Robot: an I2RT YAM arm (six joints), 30 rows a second.
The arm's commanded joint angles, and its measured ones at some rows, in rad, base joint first. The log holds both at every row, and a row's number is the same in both.
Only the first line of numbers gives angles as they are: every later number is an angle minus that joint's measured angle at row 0.
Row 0, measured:
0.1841, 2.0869, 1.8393, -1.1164, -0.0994, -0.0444
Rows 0 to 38, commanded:
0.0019, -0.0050, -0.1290, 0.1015, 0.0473, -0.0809
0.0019, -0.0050, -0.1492, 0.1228, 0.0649, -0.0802
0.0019, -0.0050, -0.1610, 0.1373, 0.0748, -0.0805
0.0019, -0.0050, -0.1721, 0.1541, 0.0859, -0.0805
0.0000, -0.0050, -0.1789, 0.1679, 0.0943, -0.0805
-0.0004, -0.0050, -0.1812, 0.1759, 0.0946, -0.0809
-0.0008, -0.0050, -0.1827, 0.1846, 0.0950, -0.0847
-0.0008, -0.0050, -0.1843, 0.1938, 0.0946, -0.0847
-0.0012, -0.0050, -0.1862, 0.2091, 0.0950, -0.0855
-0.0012, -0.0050, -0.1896, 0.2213, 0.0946, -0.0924
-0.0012, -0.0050, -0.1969, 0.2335, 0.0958, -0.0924
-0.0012, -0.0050, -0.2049, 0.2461, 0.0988, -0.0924
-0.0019, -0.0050, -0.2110, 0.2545, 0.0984, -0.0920
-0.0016, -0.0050, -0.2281, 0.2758, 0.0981, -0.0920
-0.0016, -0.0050, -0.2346, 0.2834, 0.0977, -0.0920
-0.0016, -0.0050, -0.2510, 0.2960, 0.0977, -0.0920
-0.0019, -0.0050, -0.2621, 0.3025, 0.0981, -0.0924
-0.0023, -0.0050, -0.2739, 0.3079, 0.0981, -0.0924
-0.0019, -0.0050, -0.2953, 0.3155, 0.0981, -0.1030
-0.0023, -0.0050, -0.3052, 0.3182, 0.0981, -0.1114
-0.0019, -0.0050, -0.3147, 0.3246, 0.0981, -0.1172
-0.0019, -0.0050, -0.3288, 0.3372, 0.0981, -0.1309
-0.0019, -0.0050, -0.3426, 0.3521, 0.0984, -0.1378
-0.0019, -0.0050, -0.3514, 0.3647, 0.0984, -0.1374
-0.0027, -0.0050, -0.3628, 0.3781, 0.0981, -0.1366
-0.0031, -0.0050, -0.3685, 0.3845, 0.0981, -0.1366
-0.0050, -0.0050, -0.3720, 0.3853, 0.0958, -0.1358
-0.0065, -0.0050, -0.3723, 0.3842, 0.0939, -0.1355
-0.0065, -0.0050, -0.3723, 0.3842, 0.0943, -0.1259
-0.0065, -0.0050, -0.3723, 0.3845, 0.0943, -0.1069
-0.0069, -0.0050, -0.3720, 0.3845, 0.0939, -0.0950
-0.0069, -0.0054, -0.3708, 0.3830, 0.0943, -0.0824
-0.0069, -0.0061, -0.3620, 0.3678, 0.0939, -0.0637
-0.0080, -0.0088, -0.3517, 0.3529, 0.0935, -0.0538
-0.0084, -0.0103, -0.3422, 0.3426, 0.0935, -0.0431
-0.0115, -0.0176, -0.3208, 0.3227, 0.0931, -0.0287
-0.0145, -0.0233, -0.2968, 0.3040, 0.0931, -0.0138
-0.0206, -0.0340, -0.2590, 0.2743, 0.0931, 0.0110
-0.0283, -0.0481, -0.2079, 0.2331, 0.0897, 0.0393
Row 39, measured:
-0.0039, -0.0008, -0.3281, 0.2823, 0.0939, -0.0500
